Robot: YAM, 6 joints.
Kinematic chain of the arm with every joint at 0, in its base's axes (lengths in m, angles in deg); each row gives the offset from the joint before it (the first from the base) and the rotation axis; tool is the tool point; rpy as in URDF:
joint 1: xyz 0 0 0.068 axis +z
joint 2: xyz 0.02 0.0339 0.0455 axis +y
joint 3: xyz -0.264 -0.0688 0 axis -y
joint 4: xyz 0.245 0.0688 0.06 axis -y
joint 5: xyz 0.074 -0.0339 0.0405 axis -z
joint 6: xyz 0.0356 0 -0.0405 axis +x
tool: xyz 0 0 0 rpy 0 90 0
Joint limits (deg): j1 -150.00..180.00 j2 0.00..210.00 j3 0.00..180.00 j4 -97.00..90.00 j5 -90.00..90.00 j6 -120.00..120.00
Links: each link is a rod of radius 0.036 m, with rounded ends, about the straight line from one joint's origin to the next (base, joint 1, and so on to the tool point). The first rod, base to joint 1, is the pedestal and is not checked.
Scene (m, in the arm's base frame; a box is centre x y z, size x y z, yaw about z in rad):
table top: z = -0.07
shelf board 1: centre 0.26 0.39 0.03 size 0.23 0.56 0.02 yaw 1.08
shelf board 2: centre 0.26 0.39 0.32 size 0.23 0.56 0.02 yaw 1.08
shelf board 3: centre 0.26 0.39 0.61 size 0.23 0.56 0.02 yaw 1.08
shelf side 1: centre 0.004 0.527 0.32 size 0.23 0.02 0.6 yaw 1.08
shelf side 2: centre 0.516 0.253 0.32 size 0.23 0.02 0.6 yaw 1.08
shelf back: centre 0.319 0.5 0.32 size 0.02 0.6 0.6 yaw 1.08
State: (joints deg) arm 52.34 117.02 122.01 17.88 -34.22 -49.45
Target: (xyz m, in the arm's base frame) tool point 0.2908 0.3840 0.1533
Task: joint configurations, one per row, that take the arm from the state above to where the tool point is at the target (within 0.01 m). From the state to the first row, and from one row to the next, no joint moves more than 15 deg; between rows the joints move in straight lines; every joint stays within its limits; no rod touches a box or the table.
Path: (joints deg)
1: 49.67 103.67 110.20 12.55 -35.59 -49.45
2: 46.99 90.31 98.39 7.23 -36.95 -49.45
3: 44.32 76.96 86.58 1.90 -38.32 -49.45
4: 41.65 63.61 74.77 -3.43 -39.69 -49.45
5: 40.56 69.88 62.52 -9.80 -39.75 -49.45
6: 39.47 76.15 50.26 -16.18 -39.82 -49.45
7: 38.38 82.43 38.00 -22.56 -39.89 -49.45
8: 41.37 93.19 49.60 -15.47 -38.97 -49.45
9: 44.37 103.96 61.21 -8.38 -38.06 -49.45
10: 47.36 114.73 72.81 -1.29 -37.15 -49.45
11: 50.36 125.50 84.41 5.80 -36.23 -49.45

